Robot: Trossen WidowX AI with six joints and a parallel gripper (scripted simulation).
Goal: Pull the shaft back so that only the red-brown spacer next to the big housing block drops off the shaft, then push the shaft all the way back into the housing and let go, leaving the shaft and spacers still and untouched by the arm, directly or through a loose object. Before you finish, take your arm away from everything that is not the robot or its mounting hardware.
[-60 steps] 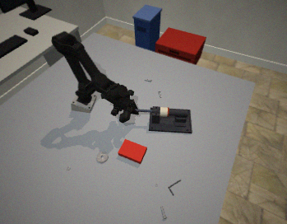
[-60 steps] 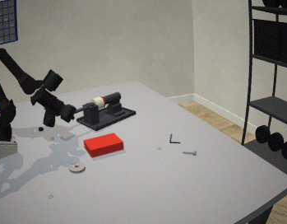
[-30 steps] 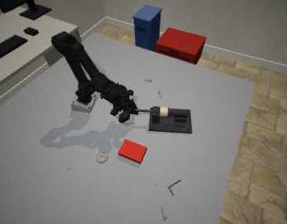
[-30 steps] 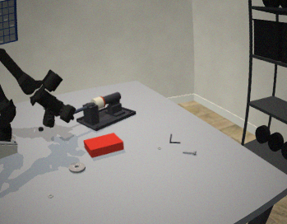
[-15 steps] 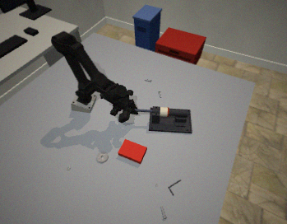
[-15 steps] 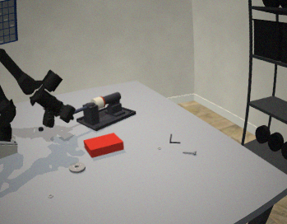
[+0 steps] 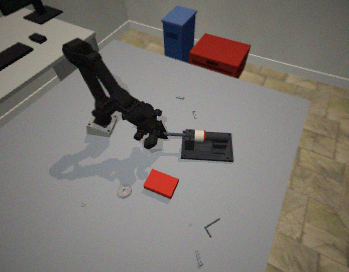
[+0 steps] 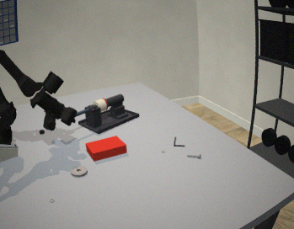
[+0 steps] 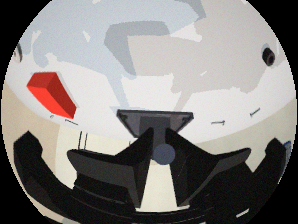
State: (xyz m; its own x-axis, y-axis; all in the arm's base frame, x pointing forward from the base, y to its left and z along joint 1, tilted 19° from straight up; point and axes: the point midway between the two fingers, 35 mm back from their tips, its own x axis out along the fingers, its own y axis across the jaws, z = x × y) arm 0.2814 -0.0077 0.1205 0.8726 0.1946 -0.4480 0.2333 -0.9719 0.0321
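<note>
My gripper is now 90 mm short of the shaft and 20 mm to the right of it. From my hand the other things lie so: red-brown spacer (180 mm ahead, 50 mm to the left); then fixture (190 mm ahead, 50 mm to the left, 30 mm below); then cream spacer (160 mm ahead, 40 mm to the left).
</note>
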